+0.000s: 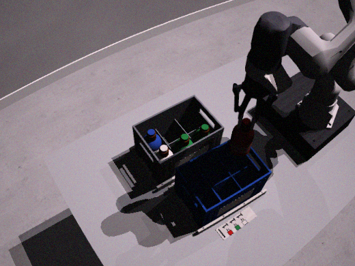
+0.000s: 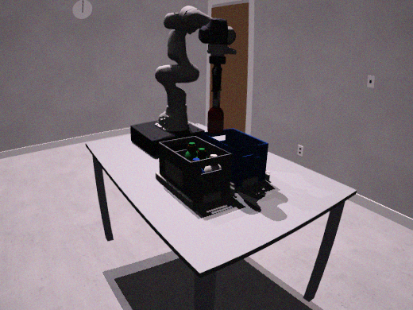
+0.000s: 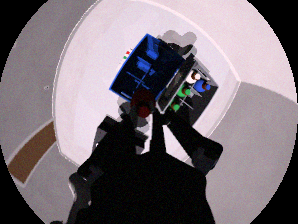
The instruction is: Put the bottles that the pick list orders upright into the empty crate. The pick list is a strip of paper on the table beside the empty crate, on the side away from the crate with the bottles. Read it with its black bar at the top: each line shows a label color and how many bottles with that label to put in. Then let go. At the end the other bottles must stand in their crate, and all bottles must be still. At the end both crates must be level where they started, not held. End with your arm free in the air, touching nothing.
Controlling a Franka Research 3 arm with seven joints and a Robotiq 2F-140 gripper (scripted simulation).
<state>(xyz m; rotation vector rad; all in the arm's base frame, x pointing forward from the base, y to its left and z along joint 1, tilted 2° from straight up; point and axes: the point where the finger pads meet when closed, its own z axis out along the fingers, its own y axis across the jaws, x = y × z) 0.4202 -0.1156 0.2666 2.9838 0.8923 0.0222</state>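
Now: hand 80 mm above the red-label bottle. From my hand the other things lie so: black crate (260 mm below, 210 mm to the right, 80 mm ahead); white-labelled bottle (260 mm below, 190 mm to the right, 170 mm ahead); blue crate (260 mm below, 90 mm ahead, 20 mm to the left).
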